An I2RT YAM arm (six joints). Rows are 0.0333 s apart.
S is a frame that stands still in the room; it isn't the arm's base.
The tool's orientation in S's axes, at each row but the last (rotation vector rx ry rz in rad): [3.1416 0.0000 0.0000]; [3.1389 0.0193 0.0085]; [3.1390 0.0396 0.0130]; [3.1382 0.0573 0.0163]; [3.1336 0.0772 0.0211]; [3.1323 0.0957 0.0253]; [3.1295 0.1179 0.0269]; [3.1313 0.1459 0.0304]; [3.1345 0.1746 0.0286]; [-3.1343 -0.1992 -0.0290]
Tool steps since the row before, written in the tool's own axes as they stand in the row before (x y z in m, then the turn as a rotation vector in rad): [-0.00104 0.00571 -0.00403 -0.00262 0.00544 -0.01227]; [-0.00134 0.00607 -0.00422 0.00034 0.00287 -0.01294]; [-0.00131 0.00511 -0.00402 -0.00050 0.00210 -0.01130]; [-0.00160 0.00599 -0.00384 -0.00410 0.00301 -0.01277]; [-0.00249 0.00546 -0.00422 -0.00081 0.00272 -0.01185]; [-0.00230 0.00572 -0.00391 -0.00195 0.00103 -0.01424]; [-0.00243 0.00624 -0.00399 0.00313 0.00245 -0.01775]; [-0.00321 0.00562 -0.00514 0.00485 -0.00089 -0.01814]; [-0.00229 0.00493 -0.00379 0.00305 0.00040 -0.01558]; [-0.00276 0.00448 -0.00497 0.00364 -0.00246 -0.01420]
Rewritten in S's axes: [-0.00104 -0.00571 0.00403 -0.00262 -0.00544 0.01227]; [-0.00129 -0.00608 0.00423 0.00030 -0.00283 0.01295]; [-0.00121 -0.00513 0.00402 -0.00054 -0.00209 0.01130]; [-0.00142 -0.00603 0.00384 -0.00412 -0.00312 0.01274]; [-0.00228 -0.00555 0.00423 -0.00084 -0.00268 0.01186]; [-0.00201 -0.00582 0.00392 -0.00212 -0.00104 0.01422]; [-0.00202 -0.00637 0.00401 0.00299 -0.00205 0.01782]; [-0.00277 -0.00586 0.00512 0.00439 0.00144 0.01822]; [-0.00180 -0.00515 0.00376 0.00279 -0.00004 0.01563]; [-0.00226 -0.00480 0.00492 0.00304 0.00287 0.01426]
